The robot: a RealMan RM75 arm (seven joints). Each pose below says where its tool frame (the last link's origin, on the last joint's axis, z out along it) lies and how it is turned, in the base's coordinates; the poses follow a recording.
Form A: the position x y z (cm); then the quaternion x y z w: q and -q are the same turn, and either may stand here.
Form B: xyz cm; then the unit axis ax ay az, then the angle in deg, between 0 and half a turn. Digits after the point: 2 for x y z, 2 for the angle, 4 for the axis.
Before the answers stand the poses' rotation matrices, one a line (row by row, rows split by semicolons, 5 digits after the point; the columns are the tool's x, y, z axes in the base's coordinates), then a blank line. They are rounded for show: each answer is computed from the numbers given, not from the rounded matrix.
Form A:
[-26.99, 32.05, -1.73, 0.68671, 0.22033, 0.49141, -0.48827]
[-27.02, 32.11, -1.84, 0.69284, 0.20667, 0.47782, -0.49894]
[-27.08, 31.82, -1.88, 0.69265, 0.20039, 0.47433, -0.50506]
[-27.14, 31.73, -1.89, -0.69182, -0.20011, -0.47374, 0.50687]
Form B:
0.41995 0.78248 0.45975; -0.17727 -0.42610 0.88714; 0.89007 -0.45405 -0.04022
0.45795 0.76319 0.45588; -0.19043 -0.41669 0.88888; 0.86834 -0.49387 -0.04549
0.46971 0.75673 0.45467; -0.20153 -0.40951 0.88977; 0.85951 -0.50956 -0.03985
0.47106 0.75713 0.45262; -0.20337 -0.40608 0.89092; 0.85834 -0.51172 -0.03731

[-26.99, 32.05, -1.73, -0.7869, -0.2525, -0.5631, 121.55]
[-27.02, 32.11, -1.84, -0.7995, -0.2385, -0.5514, 120.14]
[-27.08, 31.82, -1.88, -0.8025, -0.2322, -0.5496, 119.33]
[-27.14, 31.73, -1.89, -0.8026, -0.2321, -0.5496, 119.09]

